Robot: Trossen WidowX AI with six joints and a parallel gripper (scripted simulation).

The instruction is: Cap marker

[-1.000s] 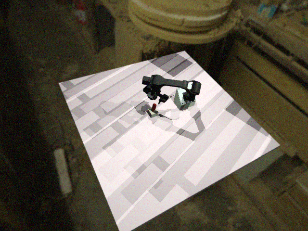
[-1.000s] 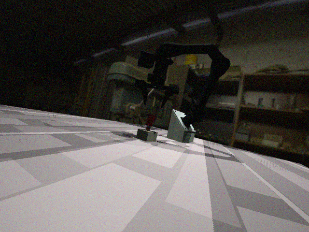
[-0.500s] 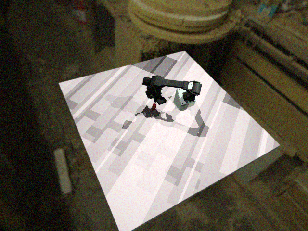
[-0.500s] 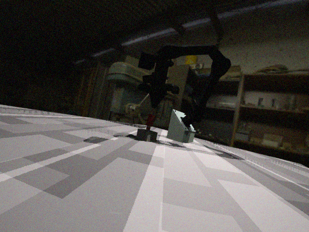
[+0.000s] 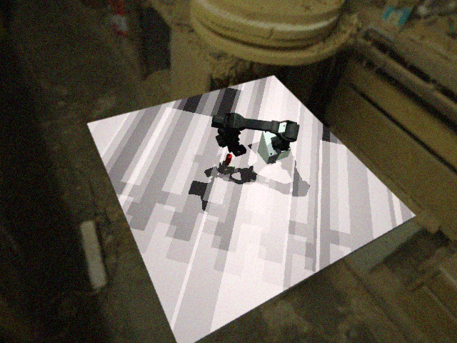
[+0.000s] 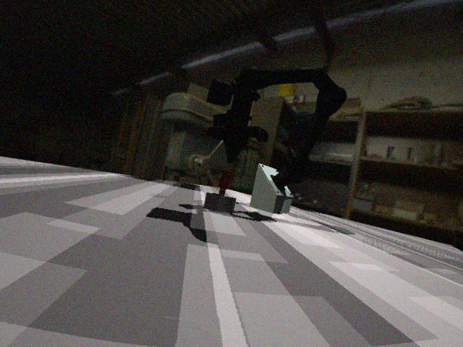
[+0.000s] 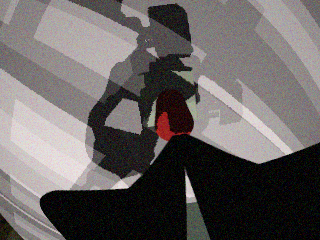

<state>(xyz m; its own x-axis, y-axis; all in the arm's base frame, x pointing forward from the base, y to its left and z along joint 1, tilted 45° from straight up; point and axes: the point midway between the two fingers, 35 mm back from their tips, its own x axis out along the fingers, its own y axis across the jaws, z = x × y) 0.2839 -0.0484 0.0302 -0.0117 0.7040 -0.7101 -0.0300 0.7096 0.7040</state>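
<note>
Now: gripper tip 5 cm above the red cap. From my gripper tip the other things lie so: pale holder block: 11 cm below.
</note>
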